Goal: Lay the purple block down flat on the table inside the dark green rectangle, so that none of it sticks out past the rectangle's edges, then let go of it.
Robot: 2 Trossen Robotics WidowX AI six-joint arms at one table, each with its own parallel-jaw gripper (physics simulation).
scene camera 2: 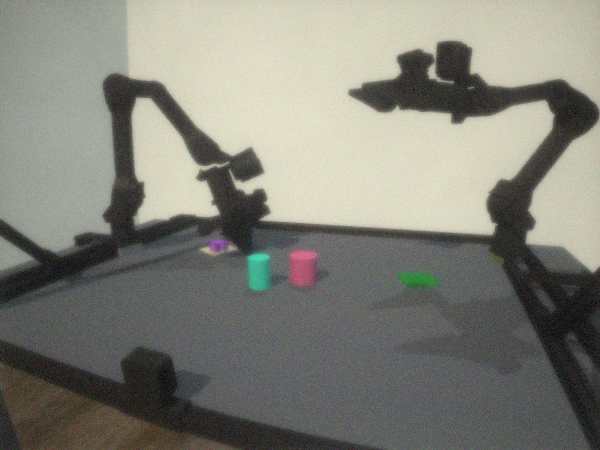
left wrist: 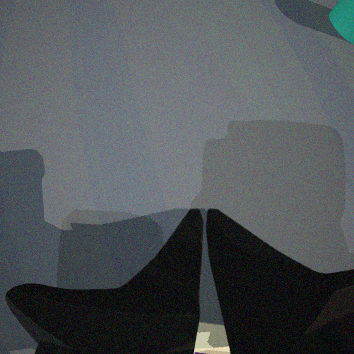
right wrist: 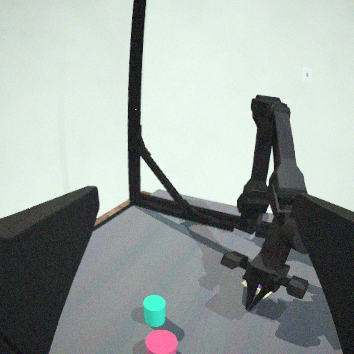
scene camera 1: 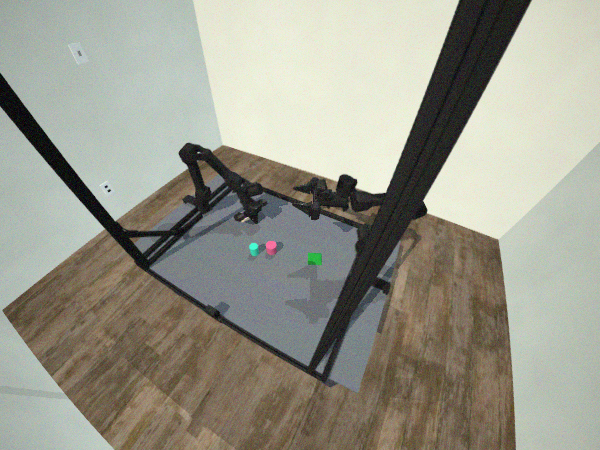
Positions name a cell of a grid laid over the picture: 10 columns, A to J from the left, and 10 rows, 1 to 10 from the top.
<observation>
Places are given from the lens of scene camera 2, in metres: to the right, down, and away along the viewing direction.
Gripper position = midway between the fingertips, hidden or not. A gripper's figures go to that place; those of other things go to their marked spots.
my left gripper (scene camera 2: E6): -0.11, 0.07, 0.87
my right gripper (scene camera 2: F2): 0.10, -0.24, 0.67
teal cylinder (scene camera 2: E6): -0.07, 0.07, 0.66
pink cylinder (scene camera 2: F6): 0.01, 0.07, 0.68
</observation>
